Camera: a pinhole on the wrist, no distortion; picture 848 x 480 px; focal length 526.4 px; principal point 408.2 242.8 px. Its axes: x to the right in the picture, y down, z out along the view. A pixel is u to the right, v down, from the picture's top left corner.
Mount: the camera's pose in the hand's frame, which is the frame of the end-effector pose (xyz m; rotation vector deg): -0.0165 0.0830 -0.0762 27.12 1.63 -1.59
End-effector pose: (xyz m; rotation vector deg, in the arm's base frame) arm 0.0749 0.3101 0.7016 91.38 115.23 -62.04
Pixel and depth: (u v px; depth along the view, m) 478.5 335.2 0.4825
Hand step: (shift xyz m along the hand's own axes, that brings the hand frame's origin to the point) 0.0608 -0.0630 0.3895
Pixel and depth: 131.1 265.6 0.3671
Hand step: -0.2014 -0.0664 0.2642
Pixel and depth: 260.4 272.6 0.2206
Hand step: -0.0734 -0.0053 0.1278
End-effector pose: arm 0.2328 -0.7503 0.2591 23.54 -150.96 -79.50
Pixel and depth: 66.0 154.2 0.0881
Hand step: -0.0724 0.0308 -0.0026
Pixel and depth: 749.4 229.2 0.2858
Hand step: 0.1743 -0.0577 0.1684
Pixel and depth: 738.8 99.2 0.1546
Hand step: 0.0824 -0.0270 0.0389
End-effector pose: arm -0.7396 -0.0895 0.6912 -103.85 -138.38 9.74
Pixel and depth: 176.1 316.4 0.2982
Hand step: -0.1402 -0.0133 0.2125
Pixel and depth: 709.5 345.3 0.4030
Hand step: 0.2250 -0.0356 0.3103
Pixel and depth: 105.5 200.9 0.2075
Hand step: -0.1319 -0.0239 0.1049
